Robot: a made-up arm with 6 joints.
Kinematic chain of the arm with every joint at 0, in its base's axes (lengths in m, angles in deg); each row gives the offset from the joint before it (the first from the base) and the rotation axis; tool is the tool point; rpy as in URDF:
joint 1: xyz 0 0 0.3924 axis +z
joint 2: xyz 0 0 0 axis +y
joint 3: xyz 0.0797 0 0.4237 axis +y
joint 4: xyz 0.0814 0 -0.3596 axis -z
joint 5: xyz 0 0 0 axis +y
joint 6: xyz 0.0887 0 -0.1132 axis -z
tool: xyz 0 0 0 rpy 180 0 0
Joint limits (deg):
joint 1: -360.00..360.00
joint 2: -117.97..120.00
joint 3: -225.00..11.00
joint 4: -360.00..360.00
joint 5: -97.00..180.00
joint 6: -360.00..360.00
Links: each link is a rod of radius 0.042 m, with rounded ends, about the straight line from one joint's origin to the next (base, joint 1, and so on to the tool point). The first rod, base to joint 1, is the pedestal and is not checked.
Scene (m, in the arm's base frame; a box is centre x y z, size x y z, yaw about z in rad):
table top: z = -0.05
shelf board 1: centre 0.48 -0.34 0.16 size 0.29 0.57 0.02 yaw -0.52
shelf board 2: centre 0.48 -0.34 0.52 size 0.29 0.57 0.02 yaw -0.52
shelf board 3: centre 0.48 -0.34 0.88 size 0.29 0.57 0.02 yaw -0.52
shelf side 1: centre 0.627 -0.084 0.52 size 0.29 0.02 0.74 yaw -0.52
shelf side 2: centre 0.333 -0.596 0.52 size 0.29 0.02 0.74 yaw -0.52
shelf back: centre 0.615 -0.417 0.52 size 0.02 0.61 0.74 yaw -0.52
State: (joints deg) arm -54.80 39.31 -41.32 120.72 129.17 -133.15
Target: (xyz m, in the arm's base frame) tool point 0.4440 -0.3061 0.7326
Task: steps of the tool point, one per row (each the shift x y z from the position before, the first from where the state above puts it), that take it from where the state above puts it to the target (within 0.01 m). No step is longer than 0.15 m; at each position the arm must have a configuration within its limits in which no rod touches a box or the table.
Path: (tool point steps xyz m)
1: -0.0740 0.0233 -0.0113
2: -0.0643 0.0376 -0.0001
3: -0.0516 0.0478 0.0114
4: 0.0269 -0.0391 0.0835
5: 0.0192 -0.0084 0.1056
6: 0.0039 0.0275 0.1149
7: -0.0177 0.0629 0.1101
8: 0.0629 -0.0515 0.0109
9: 0.0722 -0.0417 -0.0001
10: 0.0788 -0.0293 -0.0108

